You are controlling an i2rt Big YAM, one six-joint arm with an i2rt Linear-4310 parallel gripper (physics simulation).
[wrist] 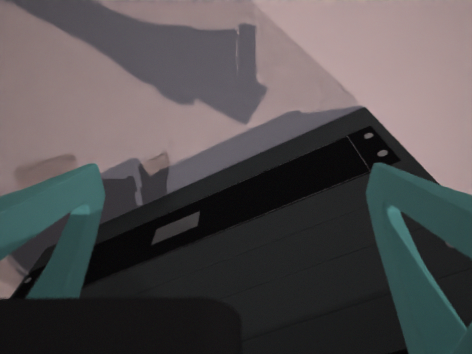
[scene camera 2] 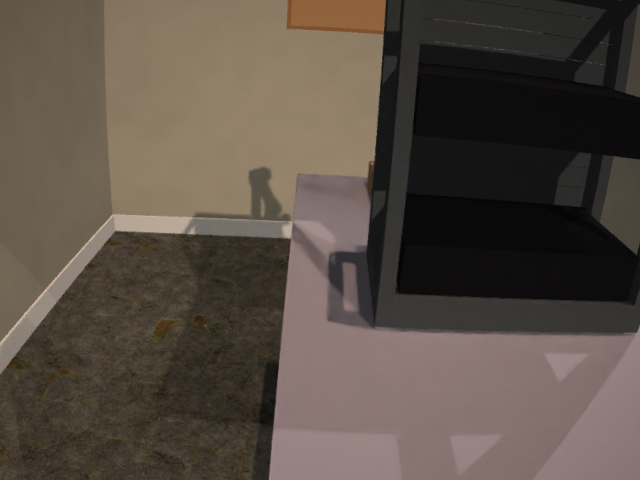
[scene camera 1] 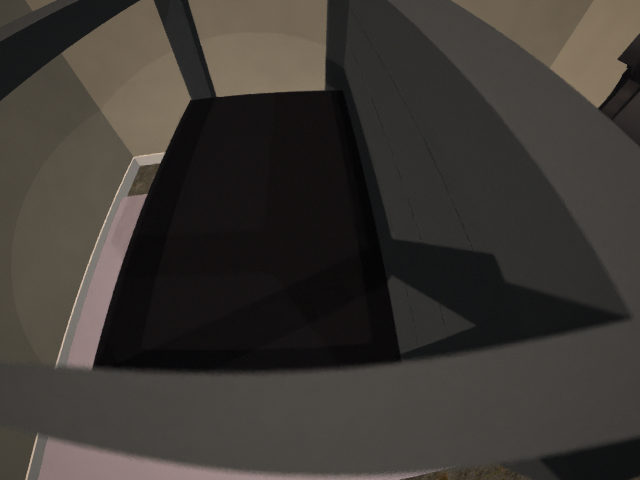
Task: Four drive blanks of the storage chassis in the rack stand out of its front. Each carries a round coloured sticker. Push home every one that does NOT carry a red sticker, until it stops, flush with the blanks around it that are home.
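Places are measured from the arm's base along level axes (x ahead, y left, z up), in metres.
Pixels of known places: gripper, fingertip midpoint: (wrist: 235,178).
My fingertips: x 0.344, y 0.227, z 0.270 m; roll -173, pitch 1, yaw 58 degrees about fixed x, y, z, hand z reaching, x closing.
Observation:
For each thing: its top centre in the pictures, then the offset to it from my fingertips. "spot": a spot on its surface instead. Level surfaces: height alone.
- black panel at its top centre: (wrist: 172,257) dx +0.128, dy -0.162, dz -0.185 m
- pale grey label at a spot on its surface: (wrist: 176,228) spot: dx +0.122, dy -0.161, dz -0.227 m
- pinkish table at its surface level: dz -0.338 m
The rack (scene camera 1: 310,413) (scene camera 2: 506,314) (wrist: 300,146) is a dark grey frame. Scene camera 1 looks down through it onto a black box (scene camera 1: 248,217); scene camera 2 shows an upper black box (scene camera 2: 516,111) and a lower black box (scene camera 2: 516,271) inside. I cannot tell which is the storage chassis. The drive blanks and their stickers do not show in any view. My gripper (wrist: 235,178) is open and empty, its teal fingers wide apart over the rack's front in the wrist view. Between and beyond them lies a black panel (wrist: 280,180) with a pale grey label (wrist: 176,228).
Dark slatted panels (wrist: 300,245) adjoin the black panel. The rack stands on a pinkish table (scene camera 2: 336,382) (wrist: 425,60), with arm shadows across it. A dark machine part (scene camera 1: 626,103) shows at the right edge. An orange board (scene camera 2: 336,14) is on the wall.

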